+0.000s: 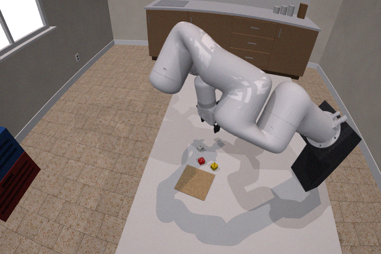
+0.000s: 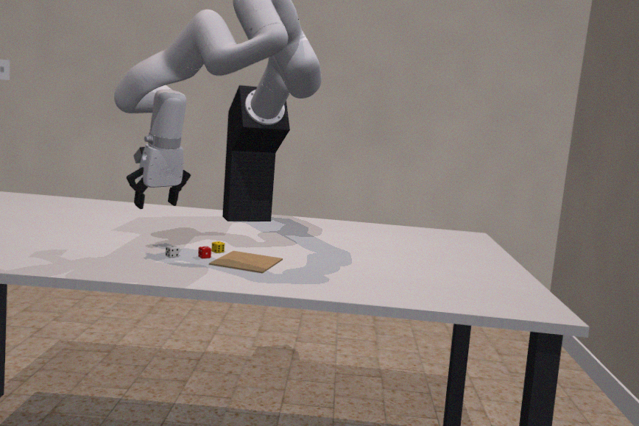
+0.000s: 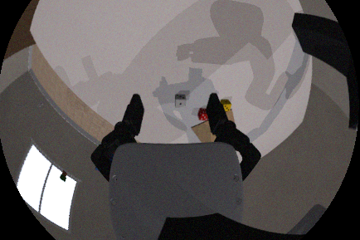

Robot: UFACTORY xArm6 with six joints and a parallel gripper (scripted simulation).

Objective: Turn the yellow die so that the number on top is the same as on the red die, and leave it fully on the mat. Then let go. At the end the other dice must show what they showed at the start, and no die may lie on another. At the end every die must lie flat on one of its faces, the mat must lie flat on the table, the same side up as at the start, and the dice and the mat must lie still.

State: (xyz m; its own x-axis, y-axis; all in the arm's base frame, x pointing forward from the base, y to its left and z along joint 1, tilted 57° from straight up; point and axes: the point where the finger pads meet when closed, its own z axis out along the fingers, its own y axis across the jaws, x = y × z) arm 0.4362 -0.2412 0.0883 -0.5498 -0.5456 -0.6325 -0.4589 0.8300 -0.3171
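The white die lies 12 cm below my hand, 6 cm to the left of it and 3 cm ahead of it. The rest, counted from my hand: red die 13 cm to the left, 12 cm below, 1 cm ahead; mat 25 cm to the left, 13 cm below, 2 cm ahead; yellow die 15 cm to the left, 12 cm below, 5 cm behind.
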